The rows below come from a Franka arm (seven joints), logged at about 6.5 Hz.
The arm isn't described. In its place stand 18 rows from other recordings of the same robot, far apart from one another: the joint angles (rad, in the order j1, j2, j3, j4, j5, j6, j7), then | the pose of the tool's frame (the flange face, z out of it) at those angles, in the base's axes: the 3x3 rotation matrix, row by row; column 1 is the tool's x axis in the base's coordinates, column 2 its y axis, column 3 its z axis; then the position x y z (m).
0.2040 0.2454 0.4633 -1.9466 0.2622 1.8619 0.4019 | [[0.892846 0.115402 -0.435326], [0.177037 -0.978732 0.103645], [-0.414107 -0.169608 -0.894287]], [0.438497 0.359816 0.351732]
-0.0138 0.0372 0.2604 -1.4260 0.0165 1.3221 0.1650 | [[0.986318 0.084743 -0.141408], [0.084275 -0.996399 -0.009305], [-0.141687 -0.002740 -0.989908]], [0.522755 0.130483 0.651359]
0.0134 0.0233 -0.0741 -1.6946 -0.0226 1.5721 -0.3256 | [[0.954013 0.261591 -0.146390], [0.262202 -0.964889 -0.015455], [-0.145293 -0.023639 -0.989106]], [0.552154 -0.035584 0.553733]
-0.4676 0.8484 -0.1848 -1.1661 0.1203 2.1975 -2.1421 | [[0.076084 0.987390 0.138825], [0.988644 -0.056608 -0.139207], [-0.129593 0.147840 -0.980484]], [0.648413 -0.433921 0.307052]
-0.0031 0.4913 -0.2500 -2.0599 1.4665 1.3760 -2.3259 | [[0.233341 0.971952 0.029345], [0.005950 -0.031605 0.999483], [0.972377 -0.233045 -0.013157]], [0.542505 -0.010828 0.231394]
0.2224 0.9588 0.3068 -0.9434 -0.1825 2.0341 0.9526 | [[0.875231 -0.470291 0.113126], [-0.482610 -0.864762 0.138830], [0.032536 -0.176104 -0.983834]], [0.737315 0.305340 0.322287]
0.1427 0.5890 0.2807 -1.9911 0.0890 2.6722 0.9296 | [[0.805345 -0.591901 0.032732], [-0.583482 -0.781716 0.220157], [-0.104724 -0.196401 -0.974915]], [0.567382 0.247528 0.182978]
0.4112 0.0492 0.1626 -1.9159 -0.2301 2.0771 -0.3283 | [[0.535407 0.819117 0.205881], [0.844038 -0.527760 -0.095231], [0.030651 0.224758 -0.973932]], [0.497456 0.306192 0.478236]
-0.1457 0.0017 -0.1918 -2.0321 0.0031 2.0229 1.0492 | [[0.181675 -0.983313 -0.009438], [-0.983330 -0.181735 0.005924], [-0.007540 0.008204 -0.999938]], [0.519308 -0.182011 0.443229]
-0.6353 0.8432 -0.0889 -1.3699 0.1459 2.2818 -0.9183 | [[0.987307 0.133371 0.086241], [0.135082 -0.990731 -0.014300], [0.083535 0.025768 -0.996172]], [0.568435 -0.478890 0.218562]
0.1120 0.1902 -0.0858 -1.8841 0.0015 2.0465 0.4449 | [[0.913627 -0.405676 -0.026691], [-0.406152 -0.913672 -0.015608], [-0.018055 0.025100 -0.999522]], [0.601580 0.017952 0.405682]
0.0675 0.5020 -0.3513 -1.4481 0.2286 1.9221 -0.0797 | [[0.970732 -0.239494 0.017959], [-0.240075 -0.969709 0.045049], [0.006626 -0.048042 -0.998823]], [0.681933 -0.139125 0.411464]
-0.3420 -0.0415 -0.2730 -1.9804 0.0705 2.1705 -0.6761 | [[0.973807 0.017554 0.226699], [0.035557 -0.996506 -0.075576], [0.224580 0.081657 -0.971028]], [0.464286 -0.326848 0.506237]
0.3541 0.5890 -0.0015 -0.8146 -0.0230 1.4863 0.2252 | [[0.988541 0.124282 0.085682], [0.124206 -0.992237 0.006248], [0.085793 0.004465 -0.996303]], [0.662954 0.241581 0.595843]
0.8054 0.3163 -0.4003 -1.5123 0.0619 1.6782 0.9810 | [[0.837689 -0.538555 -0.090750], [-0.545831 -0.831224 -0.105525], [-0.018603 0.137931 -0.990267]], [0.570477 0.283676 0.483913]
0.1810 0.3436 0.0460 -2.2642 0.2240 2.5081 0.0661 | [[0.992500 -0.035570 -0.116954], [-0.020959 -0.992078 0.123864], [-0.120433 -0.120484 -0.985383]], [0.514031 0.117680 0.198976]
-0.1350 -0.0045 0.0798 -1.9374 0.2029 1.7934 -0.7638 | [[0.797856 0.590590 -0.120949], [0.602260 -0.772013 0.203173], [0.026618 -0.234945 -0.971644]], [0.542408 -0.012780 0.473908]
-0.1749 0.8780 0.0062 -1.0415 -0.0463 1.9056 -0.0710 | [[0.996273 -0.083912 -0.019972], [-0.084592 -0.995762 -0.036076], [-0.016860 0.037631 -0.999149]], [0.759659 -0.134411 0.309527]
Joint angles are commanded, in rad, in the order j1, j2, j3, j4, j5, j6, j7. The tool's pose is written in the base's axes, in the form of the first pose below.
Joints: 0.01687, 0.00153, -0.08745, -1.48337, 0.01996, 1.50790, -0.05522
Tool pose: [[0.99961 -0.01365 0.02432], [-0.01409 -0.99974 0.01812], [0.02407 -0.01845 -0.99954]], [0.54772 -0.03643 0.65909]
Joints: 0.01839, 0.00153, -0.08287, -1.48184, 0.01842, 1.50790, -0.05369
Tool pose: [[0.99963 -0.00919 0.02564], [-0.00962 -0.99982 0.01664], [0.02549 -0.01688 -0.99953]], [0.54790 -0.03326 0.65980]
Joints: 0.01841, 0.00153, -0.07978, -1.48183, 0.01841, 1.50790, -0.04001
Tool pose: [[0.99948 -0.01975 0.02560], [-0.02019 -0.99966 0.01671], [0.02526 -0.01722 -0.99953]], [0.54800 -0.03156 0.65980]
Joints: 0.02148, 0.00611, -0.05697, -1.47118, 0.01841, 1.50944, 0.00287
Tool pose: [[0.99879 -0.03662 0.03276], [-0.03719 -0.99917 0.01687], [0.03211 -0.01807 -0.99932]], [0.55017 -0.01735 0.66239]
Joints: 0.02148, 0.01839, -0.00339, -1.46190, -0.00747, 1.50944, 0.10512
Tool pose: [[0.99573 -0.08755 0.02927], [-0.08738 -0.99615 -0.00699], [0.02977 0.00440 -0.99955]], [0.55427 0.00921 0.65991]
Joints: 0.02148, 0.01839, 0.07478, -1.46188, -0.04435, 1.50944, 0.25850
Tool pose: [[0.98566 -0.16544 0.03311], [-0.16410 -0.98564 -0.03988], [0.03924 0.03388 -0.99866]], [0.55228 0.04787 0.66005]
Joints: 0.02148, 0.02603, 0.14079, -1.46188, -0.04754, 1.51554, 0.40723
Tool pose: [[0.96858 -0.24630 0.03450], [-0.24497 -0.96876 -0.03874], [0.04296 0.02907 -0.99865]], [0.55111 0.08362 0.65647]
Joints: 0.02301, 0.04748, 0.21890, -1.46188, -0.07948, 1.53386, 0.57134
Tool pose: [[0.94360 -0.32850 0.04122], [-0.32579 -0.94347 -0.06097], [0.05892 0.04411 -0.99729]], [0.55226 0.12379 0.64672]
